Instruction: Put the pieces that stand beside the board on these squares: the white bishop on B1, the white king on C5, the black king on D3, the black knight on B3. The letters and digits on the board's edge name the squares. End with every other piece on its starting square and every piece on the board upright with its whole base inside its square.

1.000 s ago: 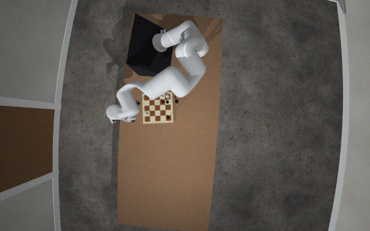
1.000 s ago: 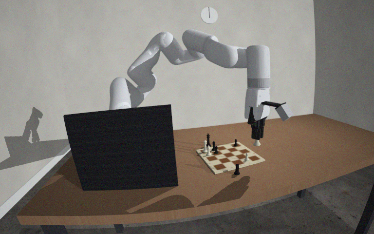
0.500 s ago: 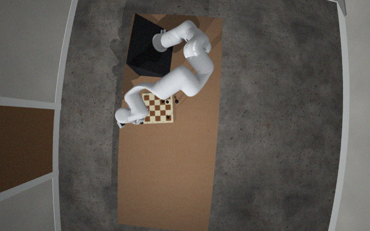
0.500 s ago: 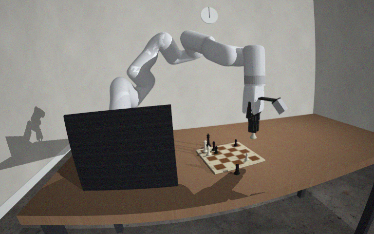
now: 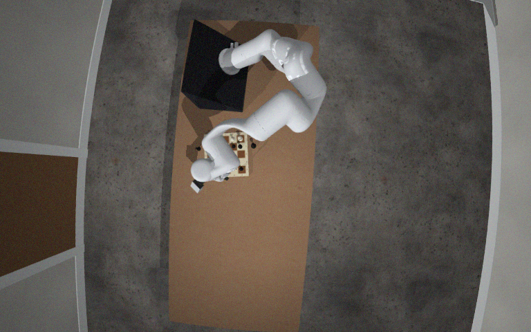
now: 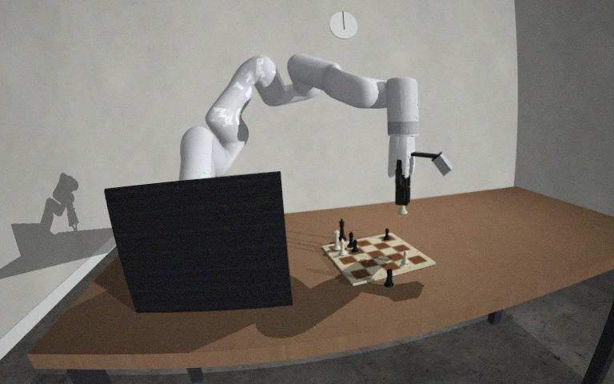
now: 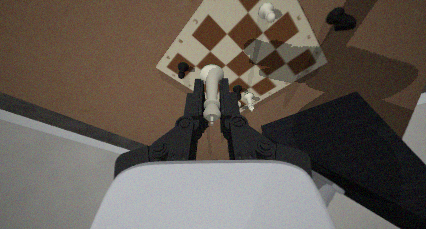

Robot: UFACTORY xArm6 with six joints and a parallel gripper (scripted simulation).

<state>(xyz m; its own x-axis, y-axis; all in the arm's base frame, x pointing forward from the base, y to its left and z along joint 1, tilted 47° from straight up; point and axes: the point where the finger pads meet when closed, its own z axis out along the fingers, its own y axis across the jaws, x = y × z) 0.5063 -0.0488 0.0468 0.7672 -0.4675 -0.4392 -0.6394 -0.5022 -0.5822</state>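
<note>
Now: hand 2 cm past the white pawn, 7 cm to the left of it and 13 cm above it. Round my hand: white king: 1 cm below; then chessboard: 7 cm behind, 15 cm below; then black king: 13 cm behind, 13 cm to the left, 12 cm below.
</note>
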